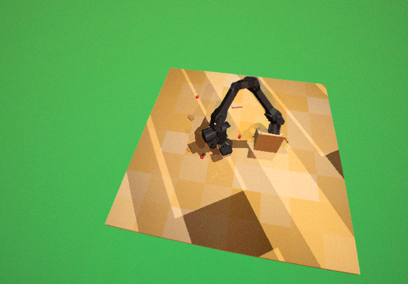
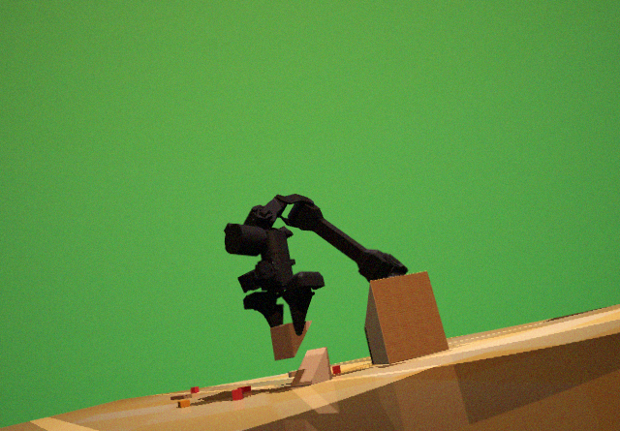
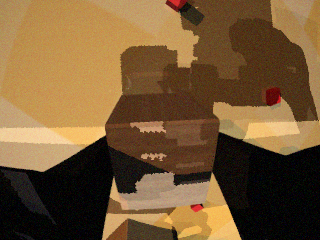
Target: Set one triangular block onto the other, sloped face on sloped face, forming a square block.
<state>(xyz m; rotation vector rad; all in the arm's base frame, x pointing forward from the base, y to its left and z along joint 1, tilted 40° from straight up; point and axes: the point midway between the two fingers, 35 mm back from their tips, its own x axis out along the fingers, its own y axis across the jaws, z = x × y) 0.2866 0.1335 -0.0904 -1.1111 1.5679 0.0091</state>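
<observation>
The tan triangular block is 7 cm below my gripper tip, 4 cm behind it and 3 cm to the right of it. From my gripper tip the other things lie so: orange piece (20 cm ahead, 8 cm below, 2 cm to the left); then small brown block (27 cm ahead, 23 cm to the right, 9 cm below).
</observation>
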